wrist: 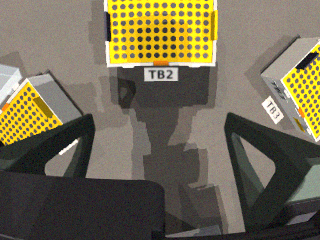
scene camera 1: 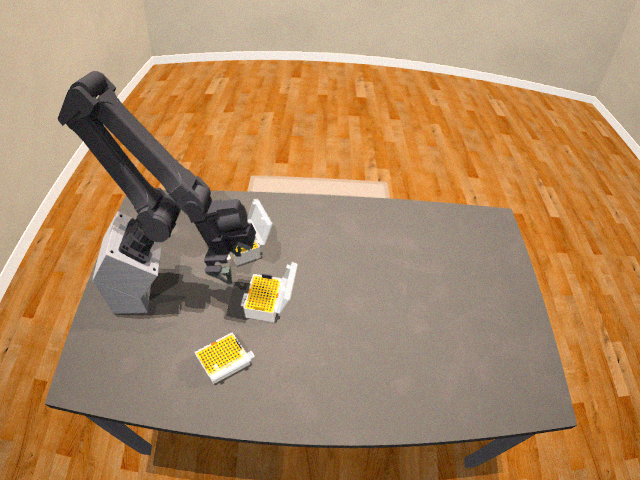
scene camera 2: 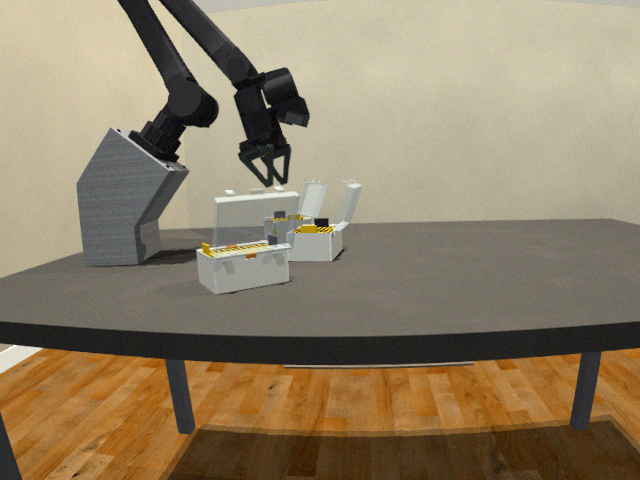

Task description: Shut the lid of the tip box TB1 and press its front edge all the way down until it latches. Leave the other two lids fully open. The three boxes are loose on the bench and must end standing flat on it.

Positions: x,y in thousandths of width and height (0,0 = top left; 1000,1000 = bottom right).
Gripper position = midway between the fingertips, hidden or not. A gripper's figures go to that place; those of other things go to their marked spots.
Labels:
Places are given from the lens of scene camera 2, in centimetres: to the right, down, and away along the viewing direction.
my gripper (scene camera 2: 434,386): -8, -11, 85
lid (scene camera 2: 487,416): -2, -10, 109
lid (scene camera 2: 404,466): -8, -2, 58
lid (scene camera 2: 549,407): 6, -8, 76

